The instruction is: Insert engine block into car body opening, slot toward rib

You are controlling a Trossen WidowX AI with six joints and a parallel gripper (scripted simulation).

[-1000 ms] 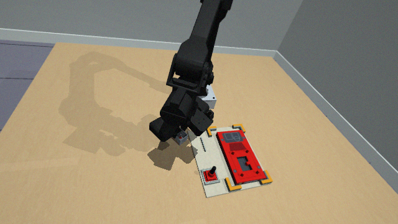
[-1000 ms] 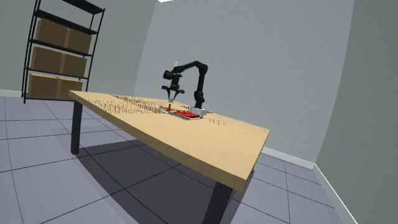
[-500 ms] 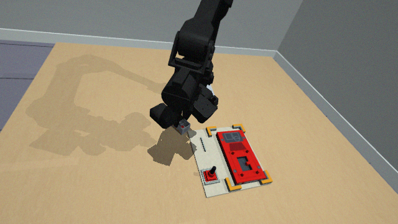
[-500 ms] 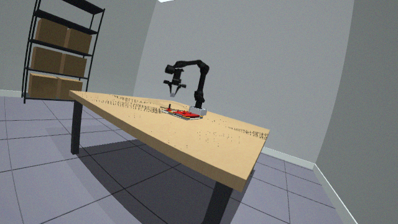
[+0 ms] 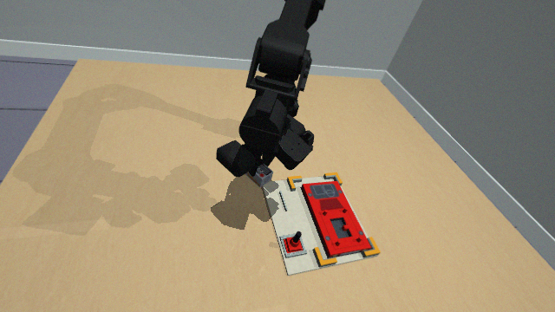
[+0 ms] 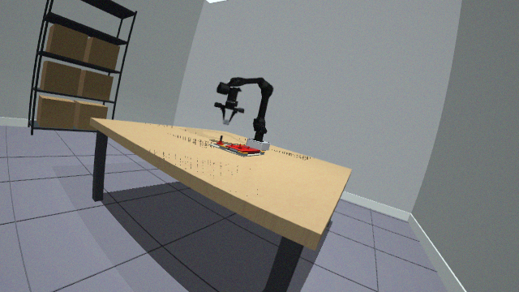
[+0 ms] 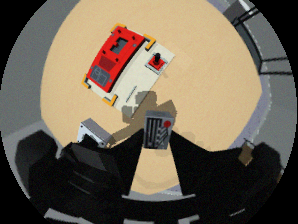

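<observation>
My gripper tip is 17 cm to the right of the pale base plate, 13 cm above it and 5 cm short of it. The rest, counted from my gripper tip: grey engine block 1 cm below.
</observation>
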